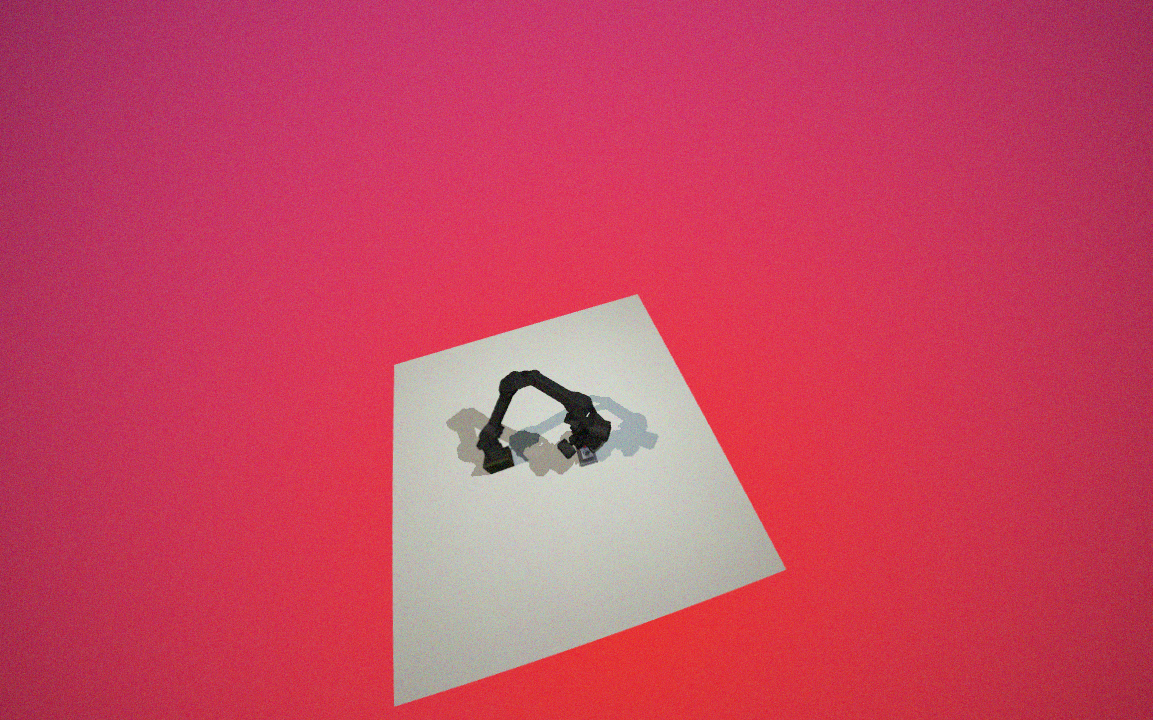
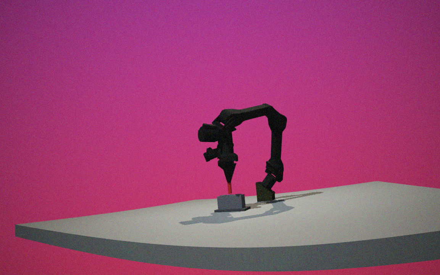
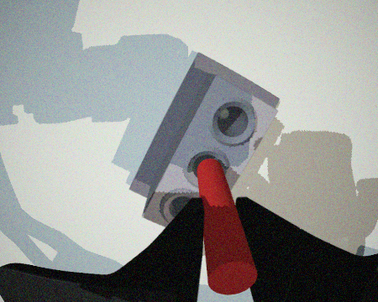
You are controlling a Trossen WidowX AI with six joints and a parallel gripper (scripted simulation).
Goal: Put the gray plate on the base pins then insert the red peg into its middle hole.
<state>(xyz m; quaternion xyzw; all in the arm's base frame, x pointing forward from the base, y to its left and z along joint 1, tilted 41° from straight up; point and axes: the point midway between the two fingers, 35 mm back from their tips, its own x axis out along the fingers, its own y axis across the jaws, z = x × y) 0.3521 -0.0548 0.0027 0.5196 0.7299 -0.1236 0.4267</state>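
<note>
Right now the plate is 6 cm below my gripper tip. The rest, counted from my gripper tip: dark flat base (10 cm below); red peg (right at my gripper tip).
</note>
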